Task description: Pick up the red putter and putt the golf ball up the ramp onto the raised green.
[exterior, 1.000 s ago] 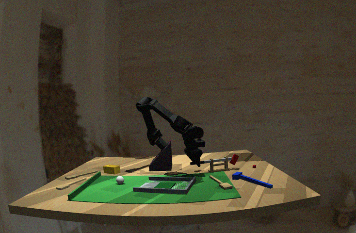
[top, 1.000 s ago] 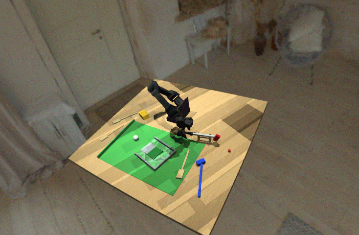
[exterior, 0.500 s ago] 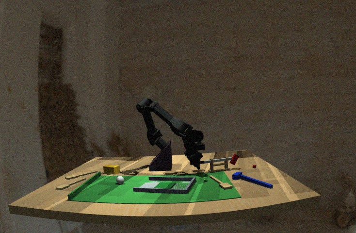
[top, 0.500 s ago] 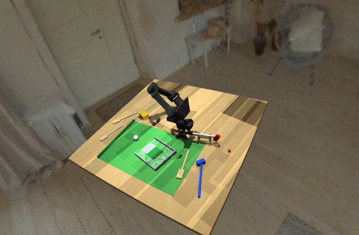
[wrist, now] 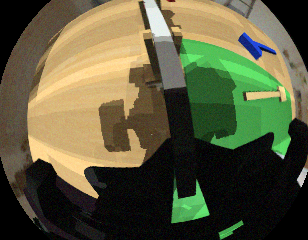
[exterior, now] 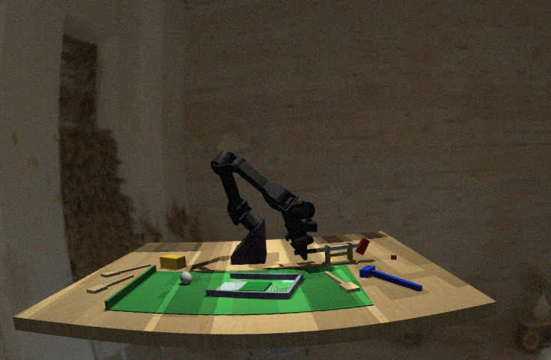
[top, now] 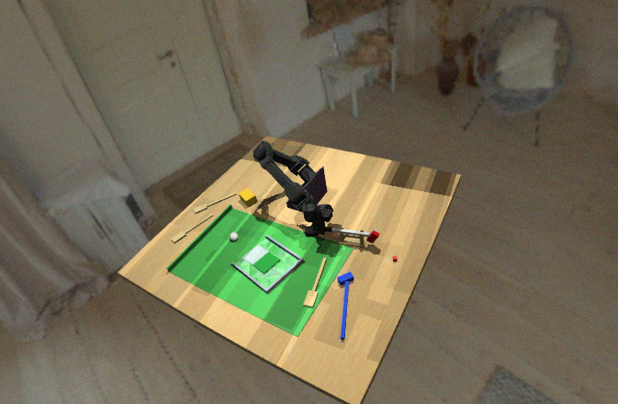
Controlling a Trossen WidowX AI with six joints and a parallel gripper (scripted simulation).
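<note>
Now: the yellow block 53 cm to the right of my gripper tip, 2 cm behind it and 1 cm below it. Also, from my gripper tip: wooden rack 12 cm to the left, 4 cm behind; red putter 11 cm to the left, 4 cm behind, 3 cm above; tiny red cube 34 cm to the left, 4 cm behind, 3 cm below.
</note>
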